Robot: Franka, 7 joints.
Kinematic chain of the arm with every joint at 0, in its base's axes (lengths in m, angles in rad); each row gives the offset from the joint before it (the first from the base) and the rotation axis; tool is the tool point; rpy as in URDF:
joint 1: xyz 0 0 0.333 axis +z
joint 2: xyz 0 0 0 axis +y
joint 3: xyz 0 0 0.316 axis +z
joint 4: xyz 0.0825 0 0 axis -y
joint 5: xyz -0.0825 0 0.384 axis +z
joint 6: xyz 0 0 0 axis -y
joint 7: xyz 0.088 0 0 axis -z
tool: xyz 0 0 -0.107 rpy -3.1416 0 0
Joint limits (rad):
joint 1: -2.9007..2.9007
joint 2: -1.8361..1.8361
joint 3: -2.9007..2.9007
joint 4: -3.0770..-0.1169
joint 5: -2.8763..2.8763
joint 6: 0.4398..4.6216
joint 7: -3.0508..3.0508
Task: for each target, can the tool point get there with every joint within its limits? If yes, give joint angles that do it. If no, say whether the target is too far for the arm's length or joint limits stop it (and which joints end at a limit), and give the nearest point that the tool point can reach.
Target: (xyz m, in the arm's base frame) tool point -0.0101 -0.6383 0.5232
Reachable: yes | joints 0.7505 -0.4972 -2.3696 -1.5974 -1.6381 3.5253 -2.5037
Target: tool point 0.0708 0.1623 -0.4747
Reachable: no: joint limits stop it (at a limit: joint 2) | nearest point 0.0788 0.1806 -0.3537 | short by 0.123 m
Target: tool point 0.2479 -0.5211 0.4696
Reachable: yes | joints 0.5934 -0.2945 -1.6710 -1.9582 0.3113 2.0971 -2.3723
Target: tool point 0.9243 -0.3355 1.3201
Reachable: no: too far | nearest point 0.5691 -0.2066 0.9408 | short by 0.535 m
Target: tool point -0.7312 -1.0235 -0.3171
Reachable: no: too far | nearest point -0.4430 -0.6201 -0.0609 | short by 0.558 m
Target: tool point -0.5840 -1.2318 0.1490
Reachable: no: too far | nearest point -0.3642 -0.7682 0.2182 | short by 0.518 m
